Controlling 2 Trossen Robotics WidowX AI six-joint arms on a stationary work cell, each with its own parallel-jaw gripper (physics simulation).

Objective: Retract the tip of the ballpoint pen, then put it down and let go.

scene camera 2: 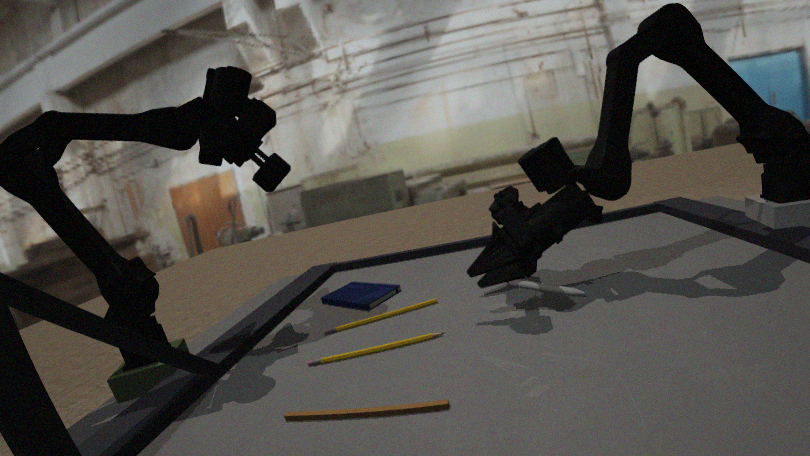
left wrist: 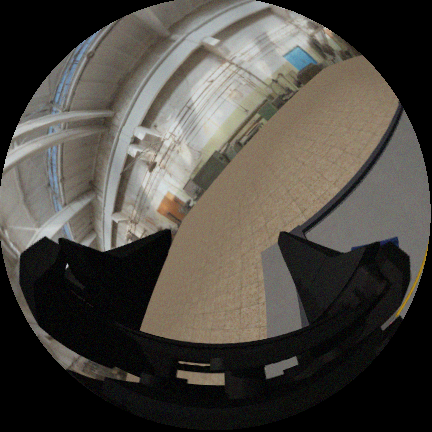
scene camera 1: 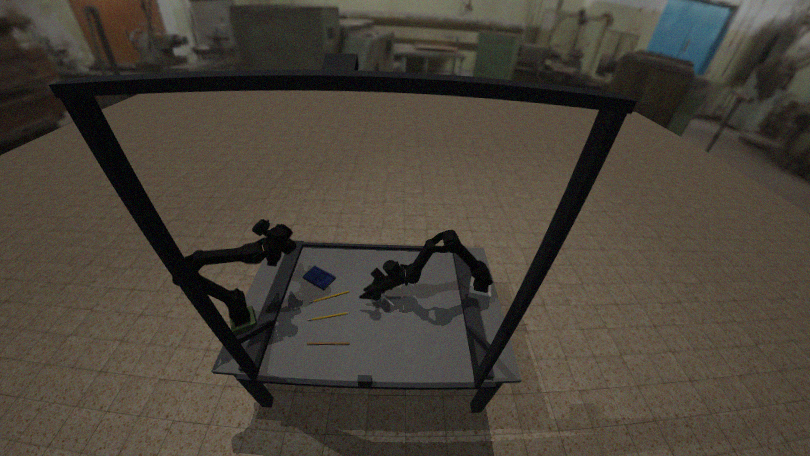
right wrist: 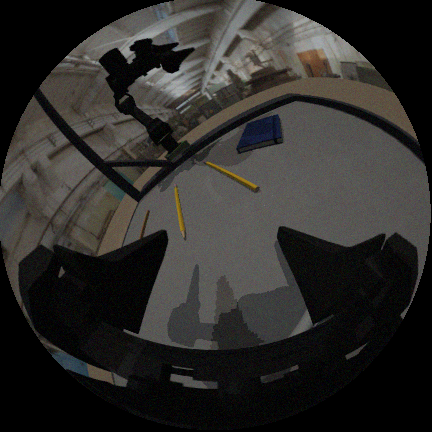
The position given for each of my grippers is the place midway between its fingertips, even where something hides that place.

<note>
My left gripper [scene camera 2: 257,154] is open and holds nothing. I also see my right gripper [scene camera 2: 474,280], a black frame post [scene camera 1: 607,124] and a raised dark rim [scene camera 1: 257,345].
My left gripper shows as well in the left wrist view [left wrist: 226,236] and in the right wrist view [right wrist: 185,45]. My right gripper shows as well in the right wrist view [right wrist: 223,234]. The raised dark rim also shows in the right wrist view [right wrist: 381,122].
</note>
